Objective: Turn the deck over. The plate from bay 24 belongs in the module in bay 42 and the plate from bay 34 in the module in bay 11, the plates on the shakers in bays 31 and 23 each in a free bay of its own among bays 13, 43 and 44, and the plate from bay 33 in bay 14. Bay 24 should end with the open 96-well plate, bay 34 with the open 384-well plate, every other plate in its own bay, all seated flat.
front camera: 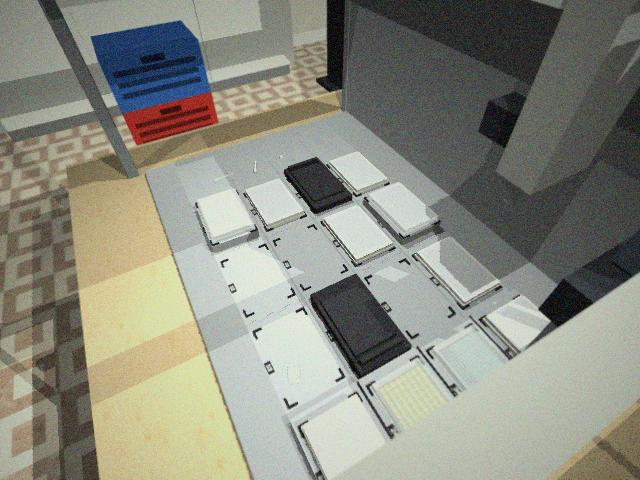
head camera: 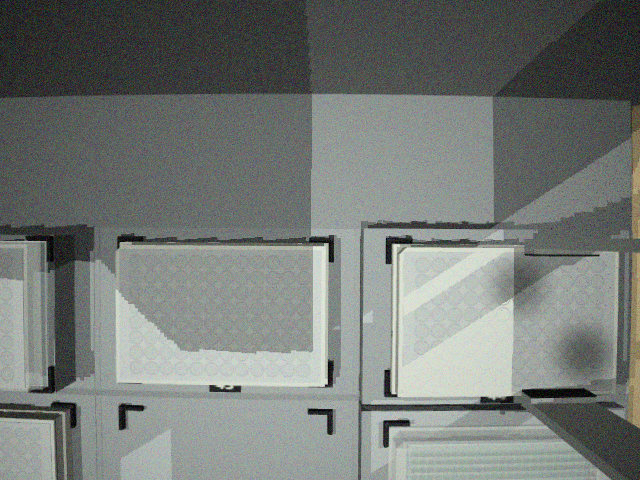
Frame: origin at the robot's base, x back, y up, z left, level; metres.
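Seen in the pictures: gripper, fingertip midpoint: [head camera: 554, 322]; robot's base, link origin: [front camera: 198, 210].
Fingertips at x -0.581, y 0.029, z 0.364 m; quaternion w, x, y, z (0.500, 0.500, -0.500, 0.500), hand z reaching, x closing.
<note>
Pixels of each thing's middle, then the offset from my fingertips to it.
- yellow-welled plate, body centre: [front camera: 423, 412] dx +0.025, dy -0.007, dz -0.214 m
- pale teal-welled plate, body centre: [front camera: 483, 372] dx +0.025, dy -0.007, dz -0.107 m
My gripper [front camera: 566, 302] [head camera: 560, 322] hangs above the white plate [front camera: 516, 320] [head camera: 460, 356] at the near right bay. The jaws are shut with nothing between them, narrower than the plate beneath; their tips are hidden in the front view. Another white plate [front camera: 457, 271] [head camera: 222, 304] sits flat beside it. Two white plates [front camera: 400, 209] [front camera: 224, 217] stand raised. Further white plates [front camera: 357, 173] [front camera: 273, 201] [front camera: 357, 232] [front camera: 341, 439] sit in bays. A yellow-welled plate [front camera: 413, 395] and a pale teal-welled plate [front camera: 470, 356] are open. Two black modules [front camera: 317, 183] [front camera: 356, 325] are closed on top. Bay numbers are not readable.
Several bays with corner brackets hold no plate, among them one next to the teal plate [head camera: 491, 459]. A pale front panel [front camera: 516, 408] hides part of the near row. The grey stage column [front camera: 568, 98] stands at the right. Blue and red boxes [front camera: 155, 72] [front camera: 175, 117] are beyond the deck.
</note>
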